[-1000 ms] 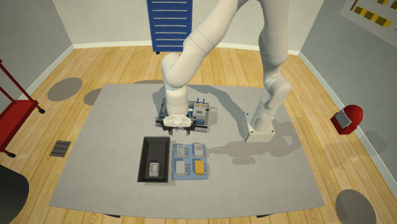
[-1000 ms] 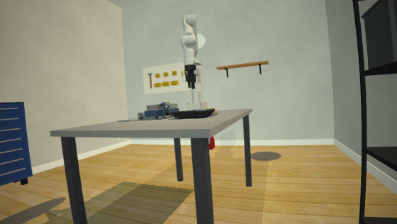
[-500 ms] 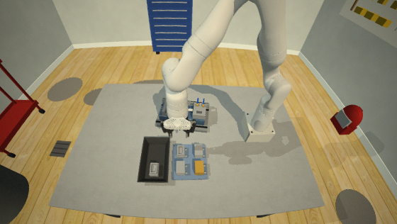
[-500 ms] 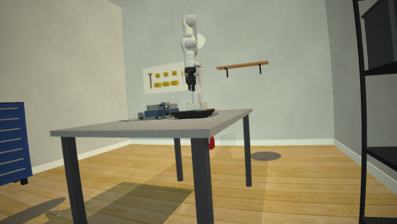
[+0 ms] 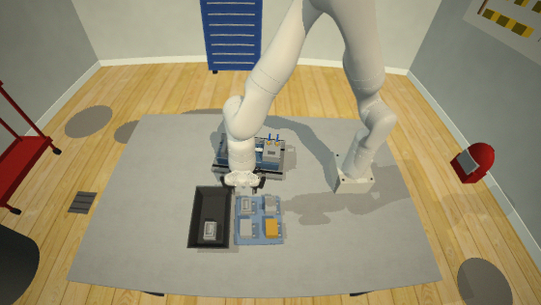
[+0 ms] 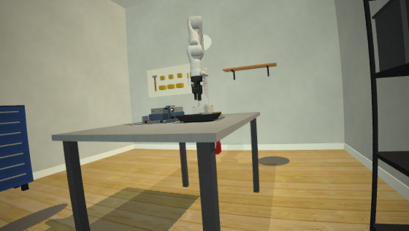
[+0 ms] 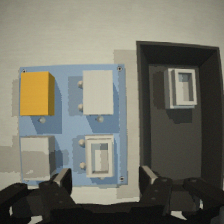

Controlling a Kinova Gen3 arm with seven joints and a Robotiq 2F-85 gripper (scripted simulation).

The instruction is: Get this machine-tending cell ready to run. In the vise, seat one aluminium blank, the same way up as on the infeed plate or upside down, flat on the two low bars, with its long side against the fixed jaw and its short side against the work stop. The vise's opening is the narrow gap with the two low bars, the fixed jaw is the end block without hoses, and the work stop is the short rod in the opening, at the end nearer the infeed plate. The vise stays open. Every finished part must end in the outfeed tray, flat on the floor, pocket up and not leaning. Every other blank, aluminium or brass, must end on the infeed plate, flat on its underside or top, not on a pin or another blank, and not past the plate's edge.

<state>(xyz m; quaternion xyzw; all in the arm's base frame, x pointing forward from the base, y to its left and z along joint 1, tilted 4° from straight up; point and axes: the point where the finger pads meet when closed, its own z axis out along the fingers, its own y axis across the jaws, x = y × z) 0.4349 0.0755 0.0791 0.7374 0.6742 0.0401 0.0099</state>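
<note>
My hand is 11 cm above the brass blank, 10 cm to the right of it and 9 cm past it. Also, from my hand: hose block (21 cm to the right, 13 cm behind, 6 cm below); vise (24 cm to the right, 10 cm below, 4 cm behind).
</note>
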